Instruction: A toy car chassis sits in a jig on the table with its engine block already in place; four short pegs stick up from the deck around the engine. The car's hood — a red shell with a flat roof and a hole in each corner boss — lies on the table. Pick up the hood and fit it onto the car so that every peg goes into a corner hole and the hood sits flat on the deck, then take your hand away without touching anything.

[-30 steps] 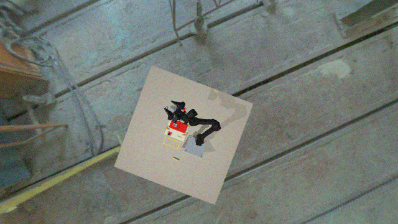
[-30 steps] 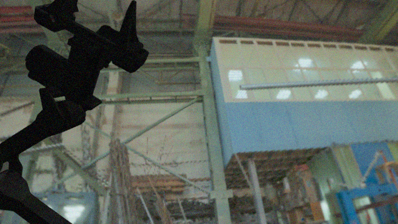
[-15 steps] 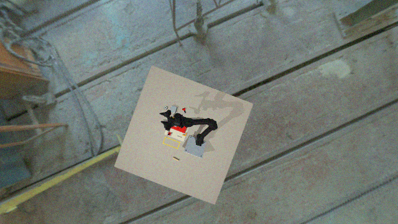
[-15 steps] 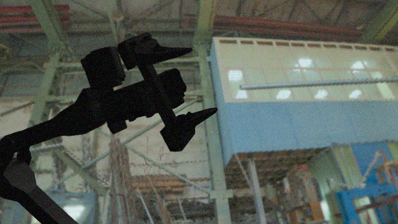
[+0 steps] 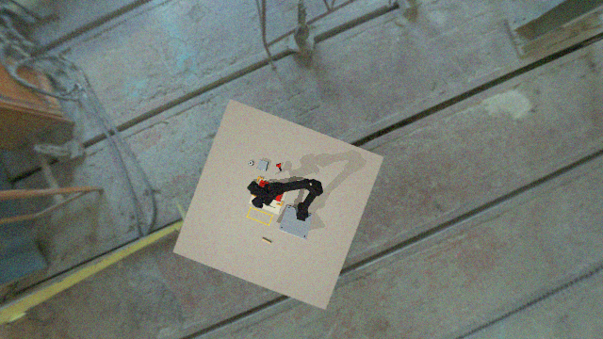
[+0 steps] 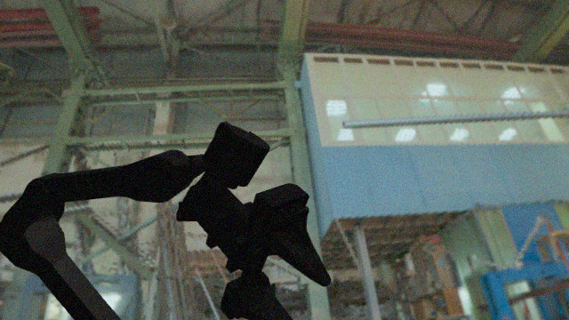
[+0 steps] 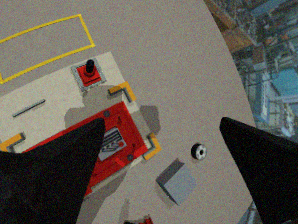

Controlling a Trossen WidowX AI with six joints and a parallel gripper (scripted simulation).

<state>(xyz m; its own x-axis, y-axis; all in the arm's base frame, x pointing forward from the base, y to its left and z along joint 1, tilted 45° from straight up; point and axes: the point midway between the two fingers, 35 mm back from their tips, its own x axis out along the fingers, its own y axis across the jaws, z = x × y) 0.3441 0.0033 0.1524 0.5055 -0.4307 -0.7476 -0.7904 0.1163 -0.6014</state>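
The red hood lies 14 cm below my gripper tip, 13 cm behind it and 1 cm to the right of it. Round my gripper tip: small brown piece 37 cm to the left, 17 cm below, 15 cm behind; then small grey block 19 cm to the right, 17 cm below, 4 cm ahead; then jig 17 cm below, 6 cm behind, 1 cm to the left.
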